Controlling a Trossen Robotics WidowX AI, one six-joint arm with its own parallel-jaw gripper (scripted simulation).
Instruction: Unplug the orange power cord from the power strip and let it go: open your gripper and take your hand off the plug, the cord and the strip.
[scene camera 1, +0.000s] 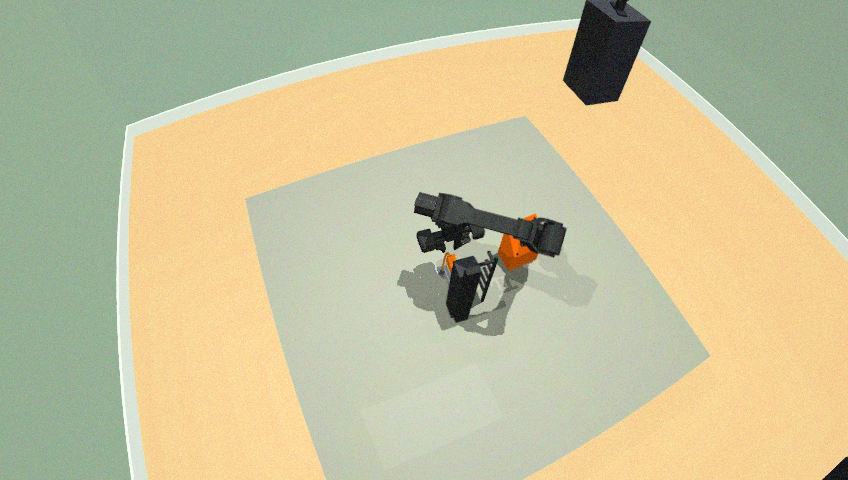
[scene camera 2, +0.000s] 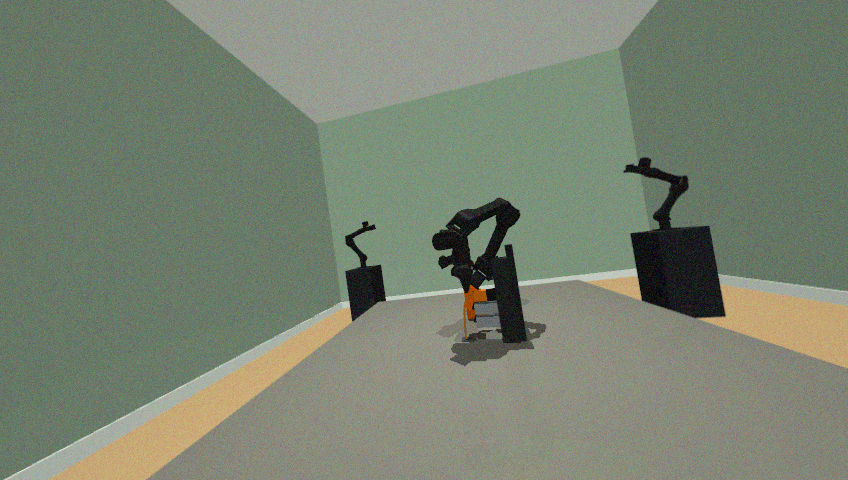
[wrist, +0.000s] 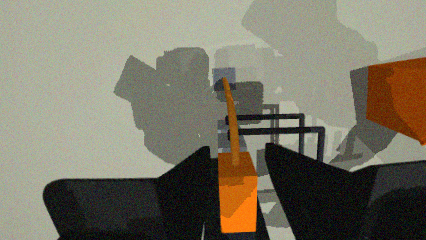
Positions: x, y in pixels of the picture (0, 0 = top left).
my gripper: scene camera 1 448, 250; scene camera 2 467, 291; wrist 237, 152
